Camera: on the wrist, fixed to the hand. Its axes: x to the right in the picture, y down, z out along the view.
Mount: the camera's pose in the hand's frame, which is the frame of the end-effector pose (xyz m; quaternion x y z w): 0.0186 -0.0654 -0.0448 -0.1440 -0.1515 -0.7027 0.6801
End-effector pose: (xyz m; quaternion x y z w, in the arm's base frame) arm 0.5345 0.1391 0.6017 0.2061 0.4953 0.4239 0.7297
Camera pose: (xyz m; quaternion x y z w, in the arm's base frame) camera 0.5242 0.1127 0.5254 -0.2487 0.3101 -0.1844 0.8989
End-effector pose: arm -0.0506 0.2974 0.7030 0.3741 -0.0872 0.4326 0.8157
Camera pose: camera 0.0030 0.3174 0.6451 0.2638 0.0177 -0.3482 0.8994
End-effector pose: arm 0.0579 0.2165 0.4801 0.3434 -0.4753 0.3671 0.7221
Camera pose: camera 0.1386 0.2258 0.4740 0.5192 -0.2442 -0.3782 0.7265
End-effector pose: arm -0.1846 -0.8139 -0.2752 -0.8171 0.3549 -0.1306 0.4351
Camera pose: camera -0.1642 -0.8303 -0.1981 -0.8875 -0.3799 -0.2197 0.1402
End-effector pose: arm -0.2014 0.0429 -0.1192 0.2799 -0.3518 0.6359 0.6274
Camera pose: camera -0.1336 0.0876 -0.1248 0.4435 -0.2292 -0.1015 0.8605
